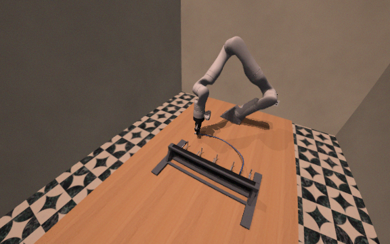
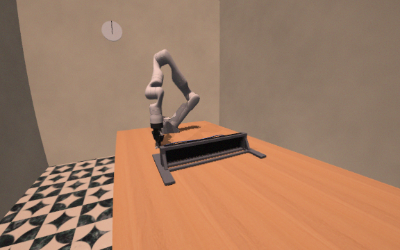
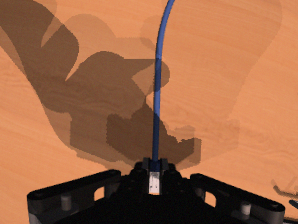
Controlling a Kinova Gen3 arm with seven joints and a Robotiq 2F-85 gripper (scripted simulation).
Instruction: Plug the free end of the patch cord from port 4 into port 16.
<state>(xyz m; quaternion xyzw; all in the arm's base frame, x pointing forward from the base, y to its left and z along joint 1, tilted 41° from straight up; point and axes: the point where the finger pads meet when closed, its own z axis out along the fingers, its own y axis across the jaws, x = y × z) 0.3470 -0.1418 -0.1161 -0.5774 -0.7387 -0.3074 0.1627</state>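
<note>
My hand is 1 cm to the left of the patch cord plug and 1 cm above it.
</note>
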